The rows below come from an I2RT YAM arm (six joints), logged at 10 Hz.
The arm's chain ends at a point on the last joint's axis. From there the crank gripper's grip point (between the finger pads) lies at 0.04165 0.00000 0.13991 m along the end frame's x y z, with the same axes.
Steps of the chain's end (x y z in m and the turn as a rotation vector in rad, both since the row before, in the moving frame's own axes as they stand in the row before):
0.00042 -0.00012 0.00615 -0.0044 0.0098 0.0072
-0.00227 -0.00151 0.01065 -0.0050 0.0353 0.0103
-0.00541 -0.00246 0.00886 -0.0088 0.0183 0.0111
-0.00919 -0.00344 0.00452 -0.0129 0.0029 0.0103
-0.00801 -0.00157 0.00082 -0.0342 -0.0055 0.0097
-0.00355 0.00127 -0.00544 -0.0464 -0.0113 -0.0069
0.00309 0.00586 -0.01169 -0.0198 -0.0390 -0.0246
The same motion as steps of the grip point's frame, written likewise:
0.00179 0.00080 0.00573 -0.0044 0.0098 0.0072
0.00264 -0.00036 0.00909 -0.0050 0.0353 0.0103
-0.00287 -0.00076 0.00807 -0.0088 0.0183 0.0111
-0.00880 -0.00120 0.00438 -0.0129 0.0029 0.0103
-0.00881 0.00362 0.00096 -0.0342 -0.0055 0.0097
-0.00511 0.00749 -0.00512 -0.0464 -0.0113 -0.0069
-0.00237 0.00769 -0.01019 -0.0198 -0.0390 -0.0246

